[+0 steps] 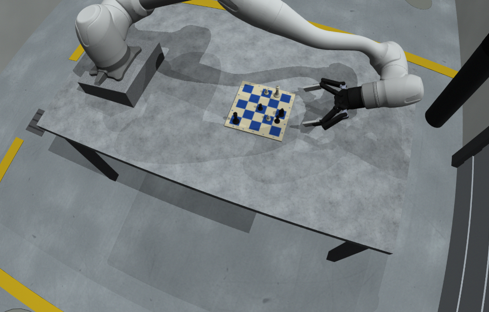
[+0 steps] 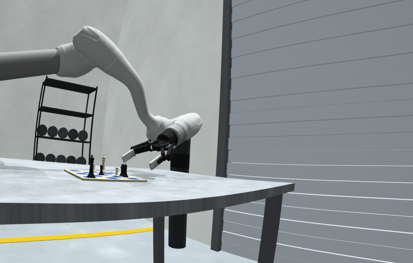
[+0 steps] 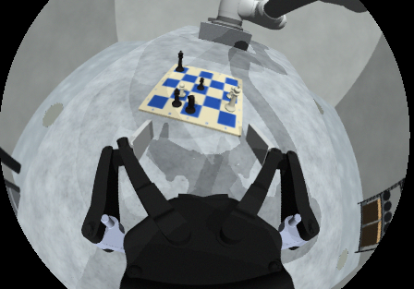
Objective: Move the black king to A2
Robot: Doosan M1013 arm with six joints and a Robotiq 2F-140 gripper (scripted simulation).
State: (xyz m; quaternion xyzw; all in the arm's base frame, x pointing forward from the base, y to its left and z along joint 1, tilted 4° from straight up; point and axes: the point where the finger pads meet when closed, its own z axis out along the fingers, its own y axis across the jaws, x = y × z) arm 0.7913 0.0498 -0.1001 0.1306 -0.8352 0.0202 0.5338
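Now: hand 23 cm past the black king, 12 cm to the left of it and 2 cm above it. Round my hand: chessboard (16 cm behind, 4 cm to the right, 5 cm below); black pawn (16 cm behind, 4 cm to the right, 4 cm below).
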